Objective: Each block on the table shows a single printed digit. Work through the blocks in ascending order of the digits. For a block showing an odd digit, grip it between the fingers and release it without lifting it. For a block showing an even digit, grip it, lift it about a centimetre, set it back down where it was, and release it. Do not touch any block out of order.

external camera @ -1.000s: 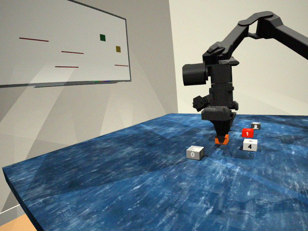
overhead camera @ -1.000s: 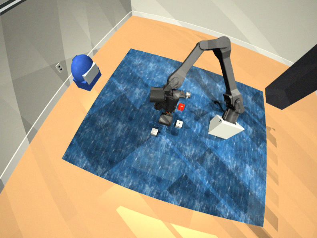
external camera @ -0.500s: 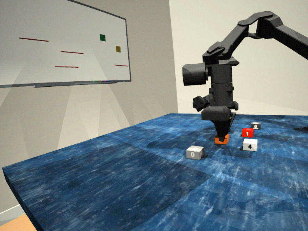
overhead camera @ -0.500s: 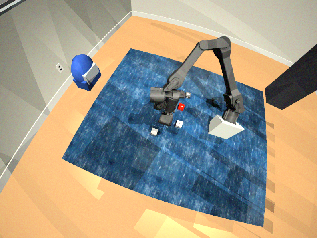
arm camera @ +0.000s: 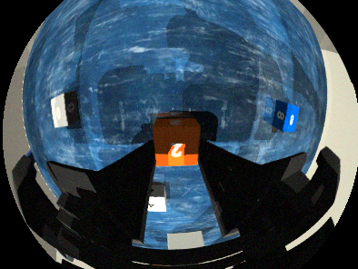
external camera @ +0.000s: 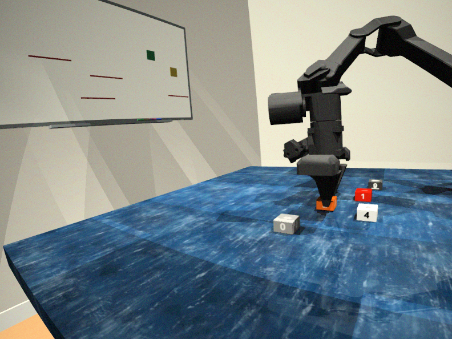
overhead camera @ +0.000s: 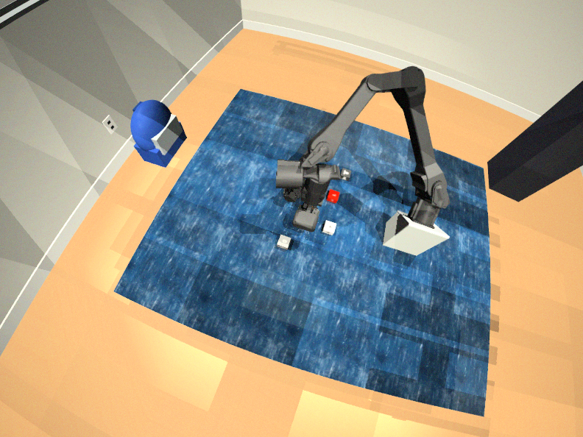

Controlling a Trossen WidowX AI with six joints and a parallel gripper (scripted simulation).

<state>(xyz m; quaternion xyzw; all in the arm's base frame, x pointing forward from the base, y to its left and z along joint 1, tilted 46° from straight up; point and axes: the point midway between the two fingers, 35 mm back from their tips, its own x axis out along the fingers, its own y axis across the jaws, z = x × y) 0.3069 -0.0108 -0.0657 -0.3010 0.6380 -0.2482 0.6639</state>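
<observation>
My gripper tip is now right at the orange block. Also, from my gripper tip: red block: 5 cm behind, 8 cm to the right; white block: 8 cm behind, 3 cm to the left; grey block marked 0: 3 cm ahead, 12 cm to the left.
</observation>
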